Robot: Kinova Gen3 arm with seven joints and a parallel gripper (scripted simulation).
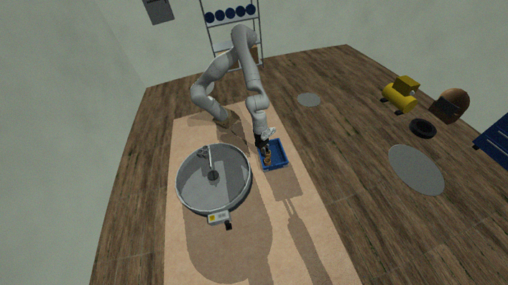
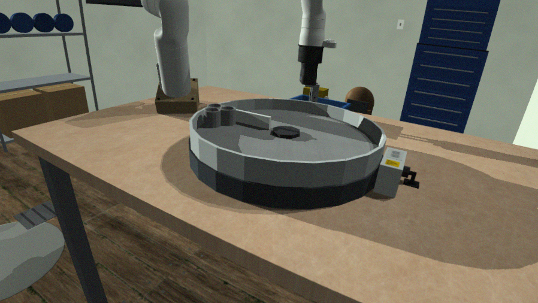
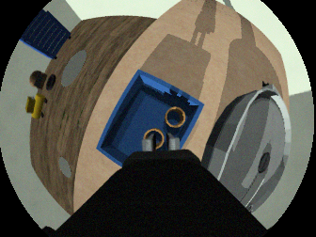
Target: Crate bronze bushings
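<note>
The blue crate is 4 cm below my hand, 3 cm to the left of it and 1 cm ahead of it. Also, from my hand: grey turning table: 33 cm to the right, 2 cm below, 2 cm ahead.
</note>
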